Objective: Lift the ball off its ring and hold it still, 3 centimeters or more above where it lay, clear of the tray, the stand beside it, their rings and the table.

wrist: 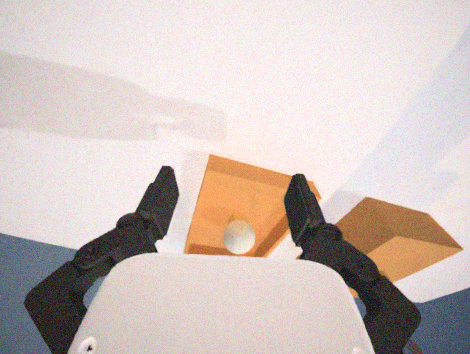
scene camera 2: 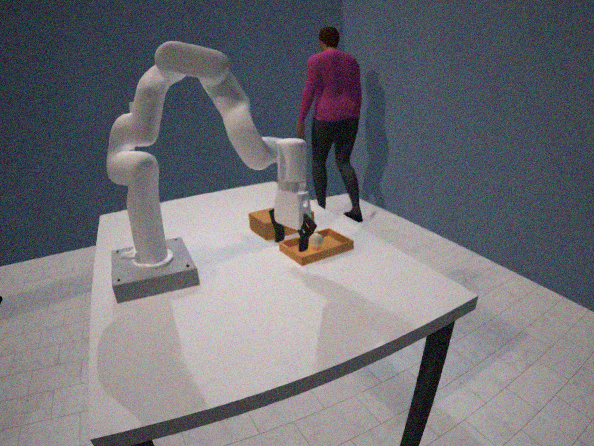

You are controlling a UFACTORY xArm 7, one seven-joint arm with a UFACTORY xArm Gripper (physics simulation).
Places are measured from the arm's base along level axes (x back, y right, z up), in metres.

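Pixels of known places: gripper, fingertip midpoint: [wrist: 232, 183] [scene camera 2: 291, 245]; arm's base at its link origin: [scene camera 2: 153, 260].
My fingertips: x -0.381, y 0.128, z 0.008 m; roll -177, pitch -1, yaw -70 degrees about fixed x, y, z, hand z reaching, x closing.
Ahead of a thing's pixels: the offset from my fingertips to its top centre.
A pale ball @(dx -0.111, dy -0.055, dz -0.008 m) [scene camera 2: 316, 241] [wrist: 239, 237] sits inside the shallow orange tray @(dx -0.111, dy -0.055, dz -0.034 m) [scene camera 2: 327, 253] [wrist: 245, 192]; the ring under it is hidden or too small to make out. My gripper [scene camera 2: 291, 244] [wrist: 232, 183] points down with its black fingers wide open and nothing between them. In the scene view it hangs low at the tray's left end, one finger in front of the tray's inside, the ball to the right of it. In the wrist view the ball shows between the two fingers' lines, nearer the gripper body than the tips. The gripper does not appear to touch the ball.
An orange block-like stand [scene camera 2: 260, 226] [wrist: 365, 225] is beside the tray, partly behind the gripper in the scene view; its ring does not show. The grey robot base [scene camera 2: 155, 287] is at the table's left. A person in a magenta top [scene camera 2: 334, 85] stands behind the table.
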